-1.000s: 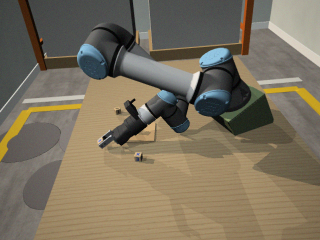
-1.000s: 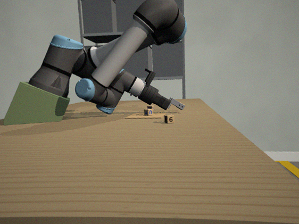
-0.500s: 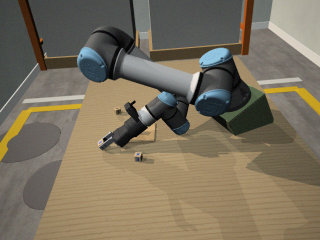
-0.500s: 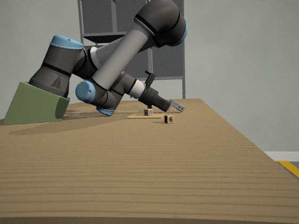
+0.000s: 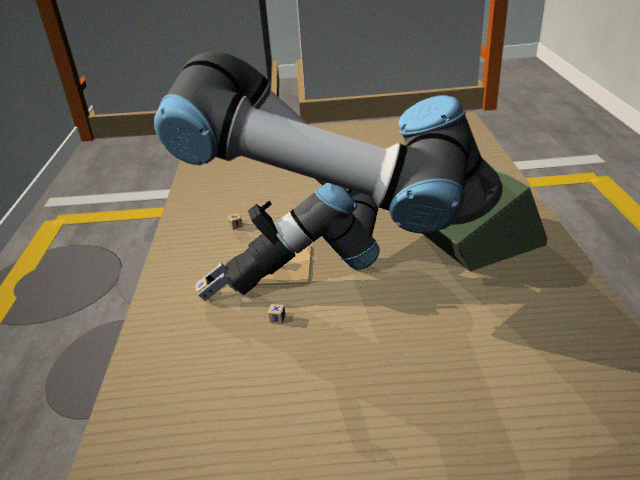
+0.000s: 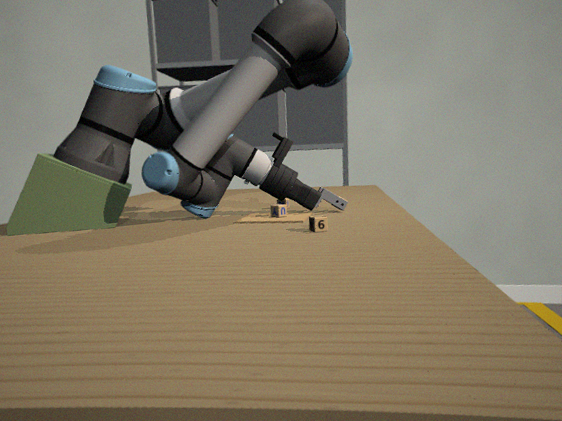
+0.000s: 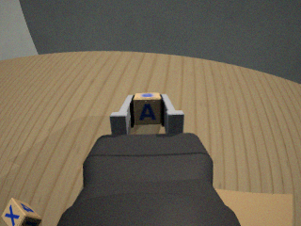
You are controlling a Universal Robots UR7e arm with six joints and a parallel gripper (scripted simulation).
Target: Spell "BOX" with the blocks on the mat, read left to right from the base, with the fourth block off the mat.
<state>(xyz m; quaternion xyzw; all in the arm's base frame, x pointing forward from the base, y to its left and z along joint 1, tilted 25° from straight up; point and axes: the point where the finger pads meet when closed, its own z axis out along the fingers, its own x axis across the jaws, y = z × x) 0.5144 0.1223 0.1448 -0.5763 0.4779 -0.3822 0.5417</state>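
My gripper is now right at the B block. Round my hand: X block (14 cm behind, 8 cm to the left, 1 cm below); O block (12 cm behind, 10 cm to the right, 1 cm below); mat (13 cm behind, 10 cm to the right, 2 cm below).
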